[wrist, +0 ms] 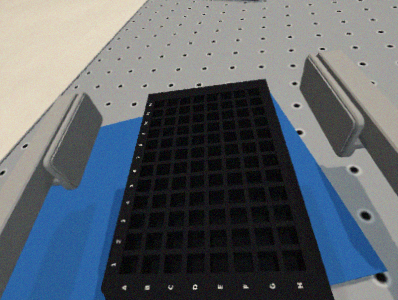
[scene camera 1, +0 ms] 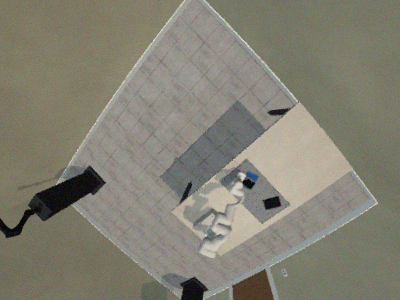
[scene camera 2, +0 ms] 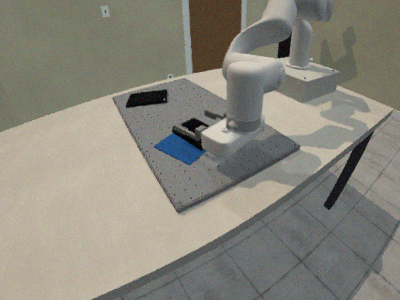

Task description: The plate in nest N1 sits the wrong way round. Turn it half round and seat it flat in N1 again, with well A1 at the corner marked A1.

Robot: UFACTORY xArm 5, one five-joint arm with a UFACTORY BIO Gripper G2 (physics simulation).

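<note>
The black plate (scene camera 1: 249, 184) (scene camera 2: 194, 125) (wrist: 212, 185) lies over part of a blue sheet (scene camera 1: 252, 176) (scene camera 2: 180, 148) (wrist: 115, 131). In the wrist view its letters run A to H from left to right along the near edge and its numbers rise from 1 near to 12 far along the left edge, so A1 is near left. My gripper (scene camera 2: 191, 121) (wrist: 203, 122) is open, with one finger on each side of the plate and a gap at both sides. A flat black thing (scene camera 1: 272, 202) (scene camera 2: 147, 97) lies apart; I cannot read whether it is nest N1.
Both black things and the blue sheet are on a grey perforated board (scene camera 1: 266, 189) (scene camera 2: 182, 192) (wrist: 210, 57). The board lies on a pale table (scene camera 1: 310, 145) (scene camera 2: 90, 200). The arm's base stands on a grey block (scene camera 2: 317, 82) at the back right of scene camera 2's view.
</note>
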